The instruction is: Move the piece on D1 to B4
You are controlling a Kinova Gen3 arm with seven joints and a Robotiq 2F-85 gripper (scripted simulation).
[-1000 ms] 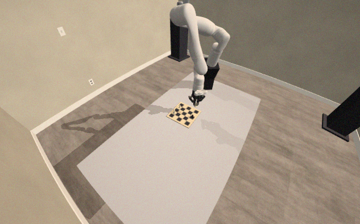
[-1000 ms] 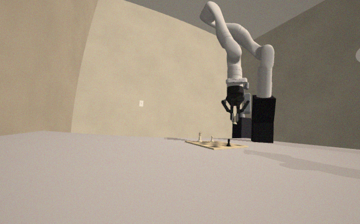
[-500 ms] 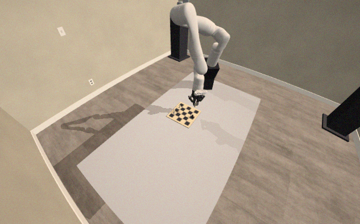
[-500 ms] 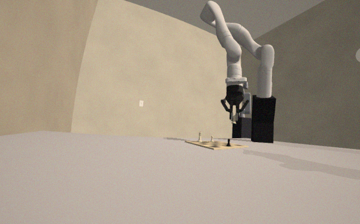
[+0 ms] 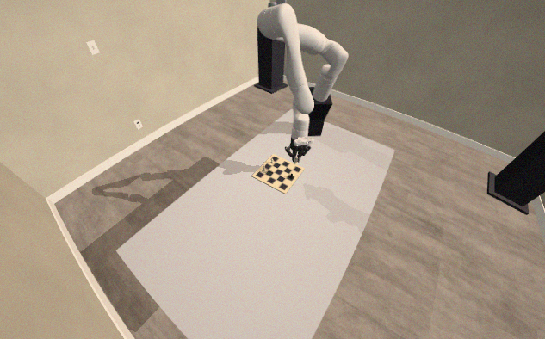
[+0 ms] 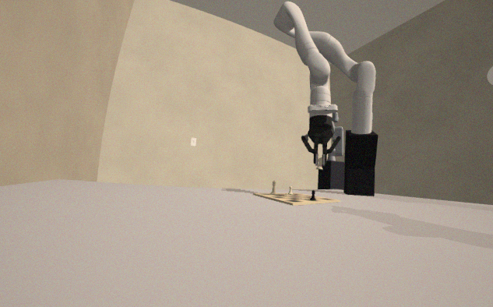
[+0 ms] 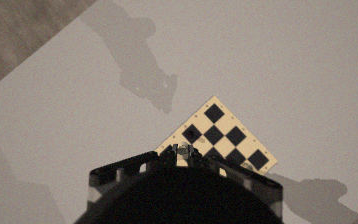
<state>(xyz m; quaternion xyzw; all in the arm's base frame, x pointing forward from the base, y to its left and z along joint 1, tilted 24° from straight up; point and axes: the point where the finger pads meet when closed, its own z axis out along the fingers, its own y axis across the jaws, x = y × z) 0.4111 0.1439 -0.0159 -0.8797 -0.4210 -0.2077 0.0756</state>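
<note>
Right now the black chess piece is 120 mm below my hand and 20 mm ahead of it. From my hand the other things lie so: chessboard: 130 mm below, 80 mm to the right, 40 mm ahead; then white chess piece: 20 mm below.
</note>
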